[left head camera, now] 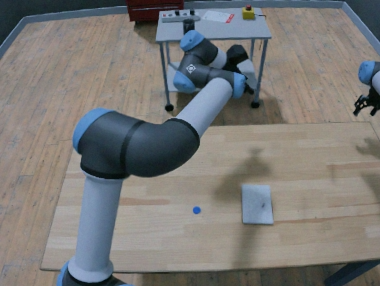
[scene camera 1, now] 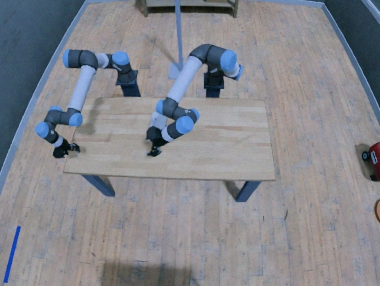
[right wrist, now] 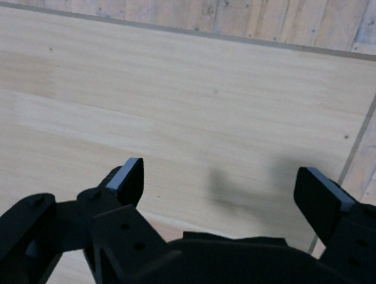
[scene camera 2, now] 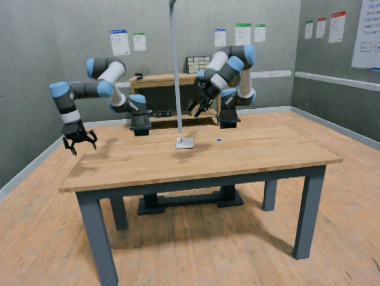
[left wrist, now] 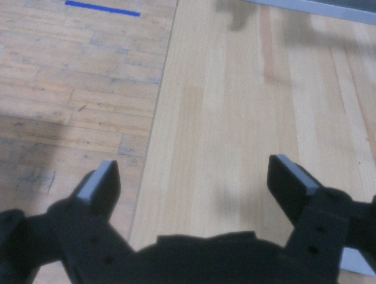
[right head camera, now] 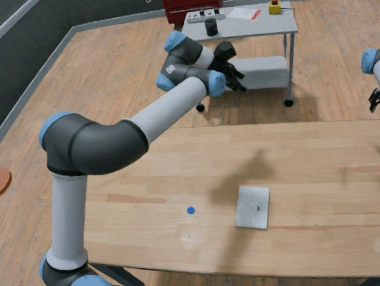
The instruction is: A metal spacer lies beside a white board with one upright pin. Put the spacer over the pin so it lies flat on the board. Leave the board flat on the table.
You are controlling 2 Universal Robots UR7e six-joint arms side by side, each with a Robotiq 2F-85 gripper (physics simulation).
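Places are measured from the left arm's base along level axes (x ahead, y left, z up), in millimetres.
Where they show: left gripper, fingertip midpoint: [left head camera: 249,86] [scene camera 1: 147,146] [scene camera 2: 191,113] [left wrist: 194,172] [right head camera: 245,83]; right gripper, fingertip midpoint: [left head camera: 363,115] [scene camera 1: 73,153] [right wrist: 218,177] [scene camera 2: 85,152]; left arm's base at its link origin: [scene camera 1: 213,79] [scene camera 2: 228,117]; right arm's base at its link origin: [scene camera 1: 126,76] [scene camera 2: 140,124].
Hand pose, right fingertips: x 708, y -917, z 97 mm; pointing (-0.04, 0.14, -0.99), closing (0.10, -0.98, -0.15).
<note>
Things, the pixels of their top centre, and the offset from my right fingertips. Level surfaces: height alone.
- small blue disc at its top centre: [right head camera: 190,210] [left head camera: 196,209] [scene camera 2: 218,139] dx -329, dy +741, dz -130 mm
- white board at its top centre: [right head camera: 252,202] [left head camera: 258,200] [scene camera 2: 184,138] [scene camera 1: 157,119] dx -320, dy +512, dz -95 mm
- short dark upright pin at its top centre: [right head camera: 258,207] [left head camera: 264,203] [scene camera 2: 181,138] dx -335, dy +492, dz -96 mm
- wooden table at its surface level: dz -135 mm
A small blue disc [left head camera: 196,210] [right head camera: 191,210] [scene camera 2: 219,140], seemingly the spacer, lies on the table left of the white board in the head views; no grey metal shows on it. The white board [left head camera: 254,196] [right head camera: 249,200] [scene camera 2: 186,146] lies flat, with a short dark upright pin [left head camera: 263,205] [right head camera: 258,208] [scene camera 2: 181,140]. My left gripper [right head camera: 244,83] [scene camera 2: 193,110] [left wrist: 194,172] is open and empty, high above the table beyond the board. My right gripper [scene camera 2: 84,149] [right wrist: 218,177] is open and empty, above the table's far right end in the head views.
The wooden table [left head camera: 150,240] [right head camera: 150,240] [scene camera 1: 225,150] [scene camera 2: 260,155] carries shadows of the arms. The left arm crosses above its left part in the head views. A grey cart [left head camera: 215,36] [right head camera: 240,33] stands beyond the table. A pole [scene camera 1: 179,35] [scene camera 2: 176,70] rises behind it.
</note>
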